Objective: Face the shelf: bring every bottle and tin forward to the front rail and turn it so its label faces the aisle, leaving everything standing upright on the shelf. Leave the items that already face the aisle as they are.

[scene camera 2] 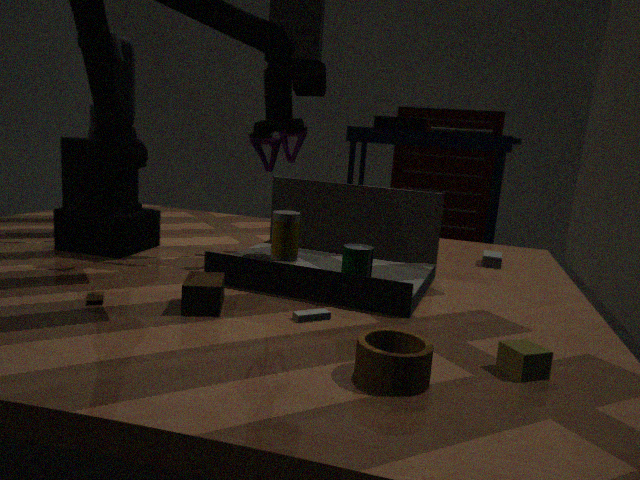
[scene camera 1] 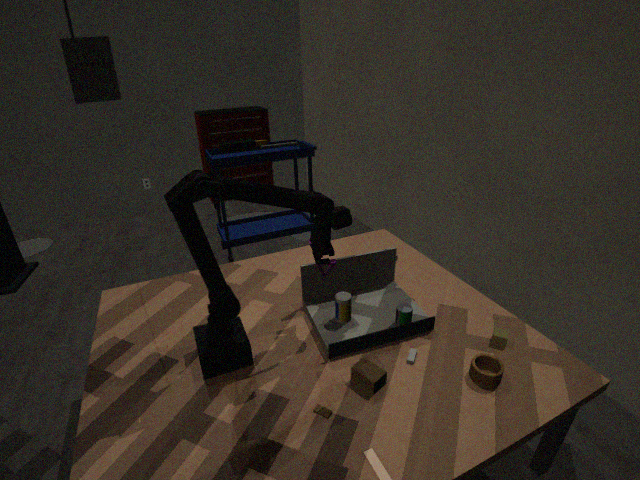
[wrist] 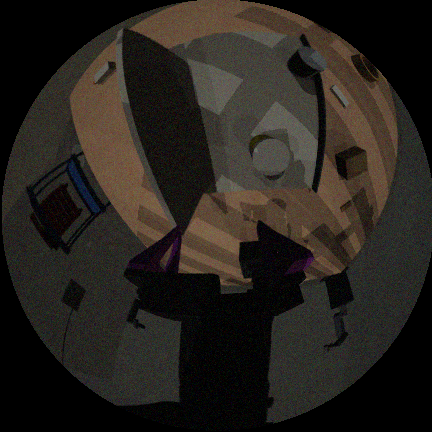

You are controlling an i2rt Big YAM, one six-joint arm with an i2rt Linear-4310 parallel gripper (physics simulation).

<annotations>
my gripper: open, holds nothing
a green tin (scene camera 2: pixel 357 259): on a grey shelf tray (scene camera 1: pixel 373 308)
a yellow-green cube (scene camera 2: pixel 522 359): on the table
a brown box (scene camera 2: pixel 202 292): on the table
a brown ring (scene camera 2: pixel 394 362): on the table
</annotations>
